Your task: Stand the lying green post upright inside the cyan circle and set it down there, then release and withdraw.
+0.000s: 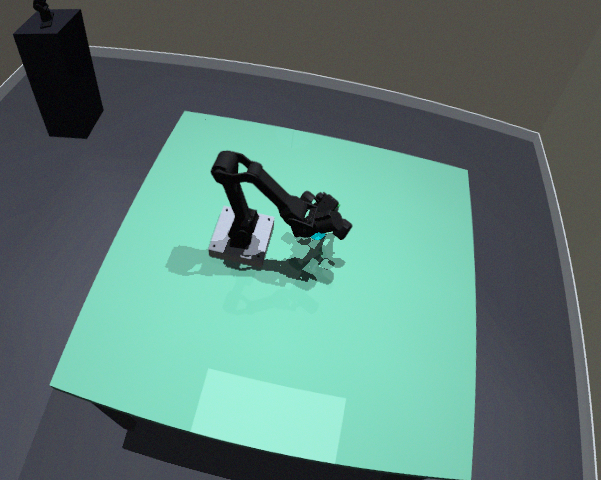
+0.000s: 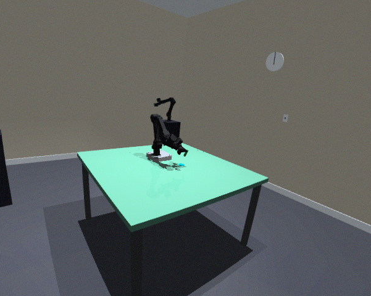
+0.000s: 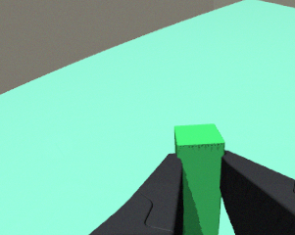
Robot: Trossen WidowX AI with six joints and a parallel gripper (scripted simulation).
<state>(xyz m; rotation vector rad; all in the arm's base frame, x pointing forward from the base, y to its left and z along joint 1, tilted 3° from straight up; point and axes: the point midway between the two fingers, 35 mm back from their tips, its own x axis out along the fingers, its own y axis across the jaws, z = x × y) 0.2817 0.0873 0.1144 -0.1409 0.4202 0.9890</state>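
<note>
Now: gripper tip 14 cm above the cyan circle, 4 cm past it and 1 cm to the left of it. The rest, counted from my gripper tip: green post 2 cm below, 1 cm behind.
</note>
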